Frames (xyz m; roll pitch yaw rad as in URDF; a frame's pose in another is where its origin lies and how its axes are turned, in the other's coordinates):
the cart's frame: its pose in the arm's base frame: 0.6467 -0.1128 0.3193 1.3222 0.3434 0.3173
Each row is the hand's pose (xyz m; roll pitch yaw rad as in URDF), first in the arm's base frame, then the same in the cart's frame.
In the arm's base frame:
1: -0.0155 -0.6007 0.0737 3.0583 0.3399 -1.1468
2: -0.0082 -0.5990 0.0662 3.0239 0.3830 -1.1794
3: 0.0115 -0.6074 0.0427 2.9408 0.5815 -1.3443
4: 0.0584 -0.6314 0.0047 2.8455 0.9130 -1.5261
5: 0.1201 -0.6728 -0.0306 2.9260 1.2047 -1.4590
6: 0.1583 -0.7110 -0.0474 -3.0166 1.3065 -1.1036
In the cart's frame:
1: -0.6531 -0.5424 0.1274 3.0199 -0.9967 -1.1802
2: -0.6435 -0.5469 0.1269 3.0427 -0.9539 -1.2353
3: -0.6204 -0.5666 0.1365 -3.1099 -0.7384 -1.4166
4: -0.5727 -0.5984 0.1671 -3.0615 -0.3830 -1.4504
5: -0.5178 -0.6301 0.2195 -3.0725 -0.1176 -1.3209
6: -0.4892 -0.6494 0.2643 -3.0795 -0.0300 -1.2005

